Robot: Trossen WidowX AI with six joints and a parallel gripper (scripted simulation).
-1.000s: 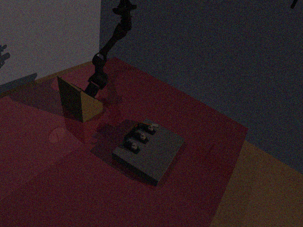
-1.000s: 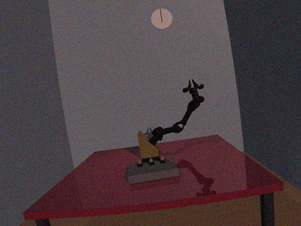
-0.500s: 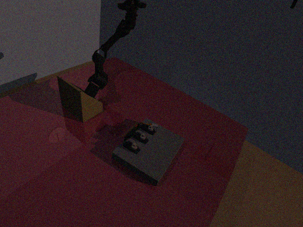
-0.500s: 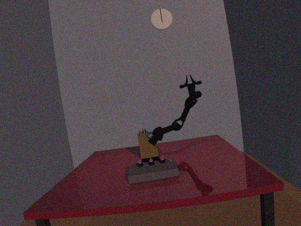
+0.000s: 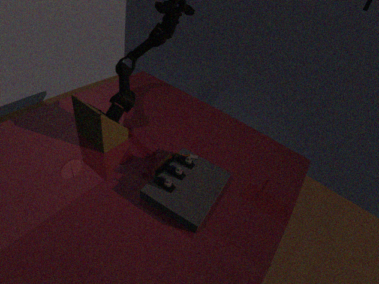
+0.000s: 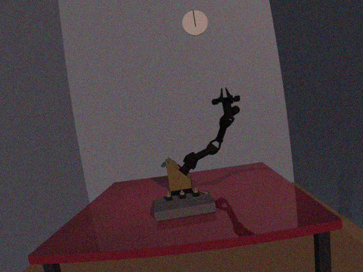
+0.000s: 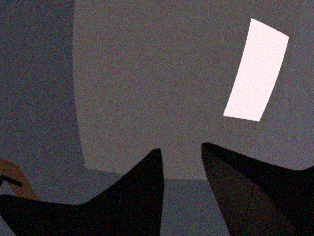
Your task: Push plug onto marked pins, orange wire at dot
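The red mark is 34 cm ahead of my gripper tip, 28 cm to the right of it and 56 cm below it. Round my gripper tip: grey holder: 50 cm ahead, 29 cm to the right, 61 cm below.
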